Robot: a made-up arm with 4 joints.
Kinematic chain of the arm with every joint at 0, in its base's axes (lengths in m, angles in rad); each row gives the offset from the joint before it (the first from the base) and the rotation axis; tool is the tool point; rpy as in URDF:
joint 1: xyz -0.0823 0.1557 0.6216 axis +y
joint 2: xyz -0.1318 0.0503 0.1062 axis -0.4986 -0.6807 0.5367
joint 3: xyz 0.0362 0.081 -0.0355 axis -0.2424 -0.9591 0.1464
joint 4: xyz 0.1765 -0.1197 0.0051 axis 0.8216 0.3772 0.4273
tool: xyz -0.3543 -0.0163 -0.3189 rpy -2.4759 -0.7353 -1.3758
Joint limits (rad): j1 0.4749..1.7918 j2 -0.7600..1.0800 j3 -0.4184..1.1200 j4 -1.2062..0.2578
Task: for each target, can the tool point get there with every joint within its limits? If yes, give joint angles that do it. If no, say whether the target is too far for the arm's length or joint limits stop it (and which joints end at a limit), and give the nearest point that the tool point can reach.
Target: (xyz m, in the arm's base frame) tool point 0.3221 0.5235 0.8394
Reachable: no: joint limits stop it (at a limit: joint 1, joint 2, joint 3, joint 4) | nearest point 0.0885 0.3850 1.0232 | short by 0.328 m
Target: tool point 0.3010 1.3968 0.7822
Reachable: no: too far | nearest point 0.0885 0.3850 1.0232 | short by 1.062 m
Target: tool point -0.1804 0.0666 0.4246
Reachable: yes | joints 0.7325 0.0703 0.8859 -0.0546
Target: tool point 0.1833 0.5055 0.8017
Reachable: no: joint limits stop it (at a limit: joint 1, joint 2, joint 3, joint 4) | nearest point 0.0885 0.3850 1.0232 | short by 0.269 m
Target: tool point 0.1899 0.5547 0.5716
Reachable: no: joint limits stop it (at a limit: joint 2, joint 3) | nearest point 0.2354 0.1959 0.5632 | short by 0.362 m
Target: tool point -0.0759 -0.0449 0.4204
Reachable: yes | joints 0.7611 0.3313 0.5892 -0.8848
